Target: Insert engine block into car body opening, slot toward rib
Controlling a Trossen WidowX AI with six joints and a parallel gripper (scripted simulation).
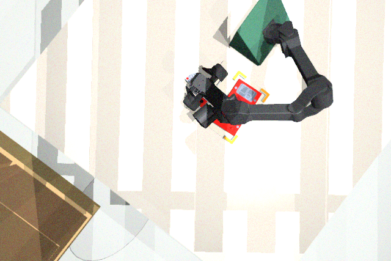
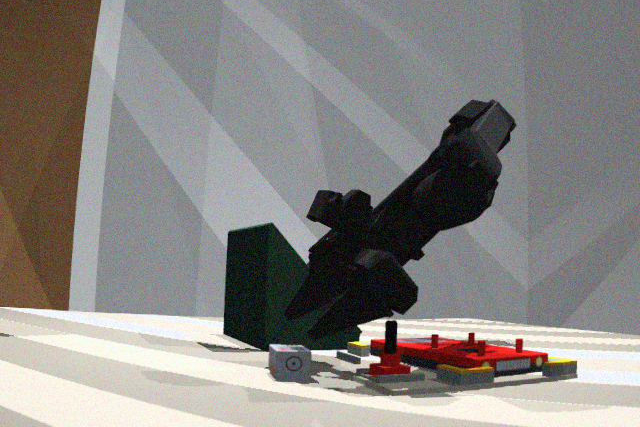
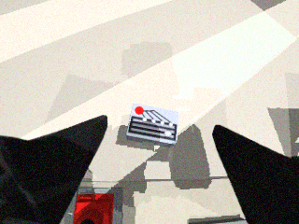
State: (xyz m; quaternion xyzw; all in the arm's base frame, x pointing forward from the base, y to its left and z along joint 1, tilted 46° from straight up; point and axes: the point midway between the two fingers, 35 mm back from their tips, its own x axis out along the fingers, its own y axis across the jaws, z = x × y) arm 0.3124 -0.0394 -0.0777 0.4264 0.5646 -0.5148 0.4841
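Now: gripper tip 4 cm above the engine block. Also, from my gripper tip: black peg: 5 cm ahead, 8 cm to the left, 2 cm below.
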